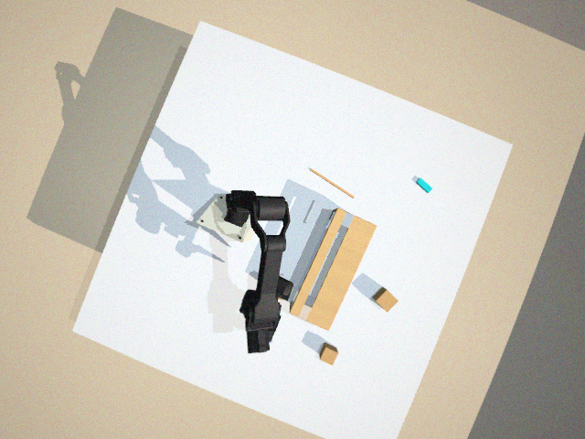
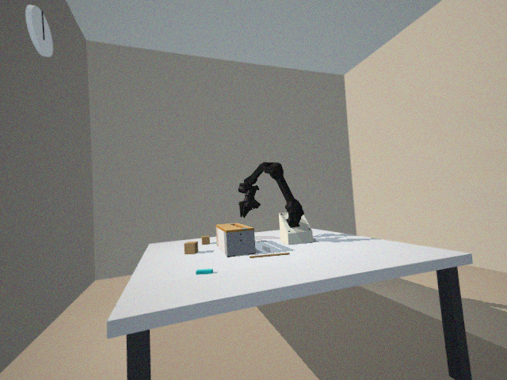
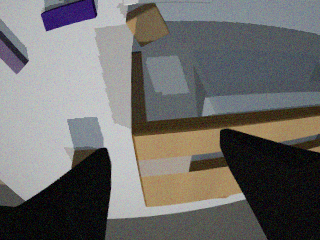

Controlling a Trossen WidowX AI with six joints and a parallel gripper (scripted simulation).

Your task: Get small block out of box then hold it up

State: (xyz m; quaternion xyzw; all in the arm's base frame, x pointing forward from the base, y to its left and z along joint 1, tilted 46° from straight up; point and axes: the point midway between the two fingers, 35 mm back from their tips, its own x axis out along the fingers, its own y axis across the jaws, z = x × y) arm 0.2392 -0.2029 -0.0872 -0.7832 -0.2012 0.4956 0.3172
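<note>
Right now the tan block is 10 mm behind my gripper tip and 150 mm below it. Also, from my gripper tip: purple block: 40 mm behind, 80 mm to the right, 160 mm below; box: 70 mm ahead, 170 mm to the left, 100 mm below; thin wooden stick: 10 mm ahead, 450 mm to the left, 160 mm below.
</note>
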